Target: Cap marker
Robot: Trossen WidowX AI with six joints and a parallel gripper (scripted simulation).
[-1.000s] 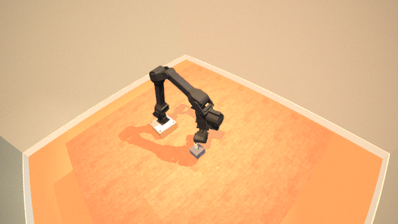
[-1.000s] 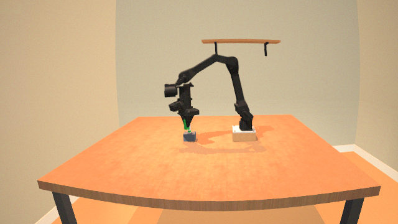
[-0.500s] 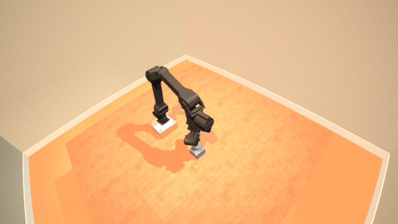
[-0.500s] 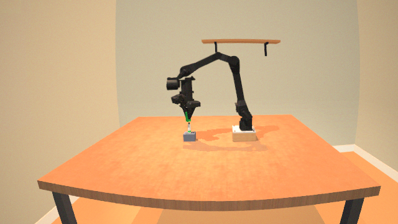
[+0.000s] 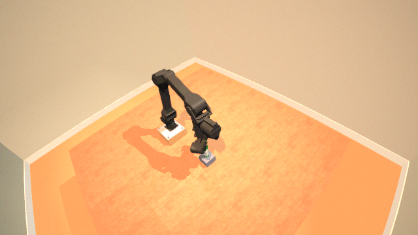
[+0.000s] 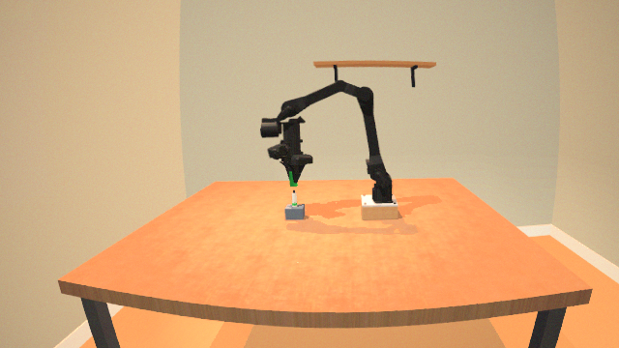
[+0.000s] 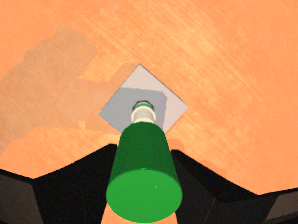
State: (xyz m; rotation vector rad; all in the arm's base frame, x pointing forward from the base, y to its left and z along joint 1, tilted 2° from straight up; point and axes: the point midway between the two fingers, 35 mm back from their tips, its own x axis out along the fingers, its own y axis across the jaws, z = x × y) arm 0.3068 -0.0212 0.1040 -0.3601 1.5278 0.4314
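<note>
My gripper tip is now 11 cm above the holder block. From my gripper tip the other things lie so: green cap: 1 cm above.
</note>
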